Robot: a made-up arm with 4 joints.
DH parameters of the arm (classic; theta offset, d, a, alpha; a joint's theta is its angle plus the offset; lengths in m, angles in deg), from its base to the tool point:
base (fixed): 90 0.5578 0.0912 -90
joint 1: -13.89 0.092 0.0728 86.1
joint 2: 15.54 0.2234 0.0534 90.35
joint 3: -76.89 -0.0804 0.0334 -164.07
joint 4: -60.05 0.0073 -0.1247 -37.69
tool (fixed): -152.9 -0.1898 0 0
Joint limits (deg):
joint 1: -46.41..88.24
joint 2: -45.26..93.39
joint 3: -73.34..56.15
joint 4: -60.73..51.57
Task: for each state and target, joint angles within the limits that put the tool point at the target. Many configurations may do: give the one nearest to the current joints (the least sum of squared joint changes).
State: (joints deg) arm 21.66 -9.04 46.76 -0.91
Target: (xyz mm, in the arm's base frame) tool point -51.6 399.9 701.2
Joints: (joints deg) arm 71.09 -9.59 12.18 20.19
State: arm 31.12 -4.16 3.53 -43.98
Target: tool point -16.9 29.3 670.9
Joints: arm -9.34 23.84 17.84 -60.73
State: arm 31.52 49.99 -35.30 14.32
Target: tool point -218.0 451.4 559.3
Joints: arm 69.61 50.46 -52.15 38.87
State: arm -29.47 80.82 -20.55 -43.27
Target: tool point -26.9 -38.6 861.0
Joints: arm -33.31 93.39 -0.16 -18.20
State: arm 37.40 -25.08 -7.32 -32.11
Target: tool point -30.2 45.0 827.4
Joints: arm 9.61 14.82 -6.08 -37.29
